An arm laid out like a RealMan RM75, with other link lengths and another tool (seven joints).
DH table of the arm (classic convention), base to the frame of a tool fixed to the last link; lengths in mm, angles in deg. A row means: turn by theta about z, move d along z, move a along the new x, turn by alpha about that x. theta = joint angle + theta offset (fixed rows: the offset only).
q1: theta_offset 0; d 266.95; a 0; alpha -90
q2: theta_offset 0; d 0; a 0; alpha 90
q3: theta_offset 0; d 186.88; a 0; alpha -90
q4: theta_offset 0; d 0; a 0; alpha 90
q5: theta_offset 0; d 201.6; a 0; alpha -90
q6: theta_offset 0; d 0; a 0; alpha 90
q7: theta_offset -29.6; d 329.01; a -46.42; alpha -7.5
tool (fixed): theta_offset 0; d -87.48; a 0; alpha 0
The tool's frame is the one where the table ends.
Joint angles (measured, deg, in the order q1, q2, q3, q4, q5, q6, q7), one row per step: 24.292, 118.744, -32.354, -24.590, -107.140, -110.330, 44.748; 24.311, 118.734, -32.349, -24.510, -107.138, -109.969, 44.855; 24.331, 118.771, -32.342, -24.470, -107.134, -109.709, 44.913; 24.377, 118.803, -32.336, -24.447, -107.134, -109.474, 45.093; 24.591, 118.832, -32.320, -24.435, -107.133, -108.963, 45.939; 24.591, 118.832, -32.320, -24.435, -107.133, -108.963, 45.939; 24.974, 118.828, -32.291, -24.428, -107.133, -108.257, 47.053; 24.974, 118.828, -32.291, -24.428, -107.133, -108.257, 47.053; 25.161, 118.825, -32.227, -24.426, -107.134, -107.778, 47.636; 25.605, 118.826, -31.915, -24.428, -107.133, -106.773, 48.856; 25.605, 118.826, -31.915, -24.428, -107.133, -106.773, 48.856; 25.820, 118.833, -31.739, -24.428, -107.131, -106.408, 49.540; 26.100, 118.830, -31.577, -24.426, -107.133, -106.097, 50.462; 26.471, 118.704, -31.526, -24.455, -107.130, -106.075, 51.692; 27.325, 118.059, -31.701, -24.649, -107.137, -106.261, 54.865
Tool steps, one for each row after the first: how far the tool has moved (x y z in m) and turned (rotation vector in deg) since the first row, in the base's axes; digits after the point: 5 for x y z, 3 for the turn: 0.00061, 0.00126, -0.00072, 0.013, -0.149, -0.339; 0.00086, 0.00212, -0.00135, 0.034, -0.230, -0.558; 0.00099, 0.00304, -0.00186, -0.037, -0.281, -0.801; 0.00095, 0.00571, -0.00263, -0.481, -0.328, -1.482; 0.00095, 0.00571, -0.00263, -0.481, -0.328, -1.482; 0.00071, 0.00961, -0.00351, -1.018, -0.446, -2.304; 0.00071, 0.00961, -0.00351, -1.018, -0.446, -2.304; 0.00089, 0.01211, -0.00404, -1.216, -0.554, -2.850; 0.00113, 0.01789, -0.00461, -1.479, -0.691, -4.029; 0.00113, 0.01789, -0.00461, -1.479, -0.691, -4.029; 0.00100, 0.02041, -0.00455, -1.701, -0.634, -4.586; 0.00051, 0.02301, -0.00433, -2.126, -0.491, -5.184; -0.00058, 0.02505, -0.00333, -2.889, -0.266, -5.612; -0.00242, 0.02929, 0.00001, -4.961, -0.067, -6.467
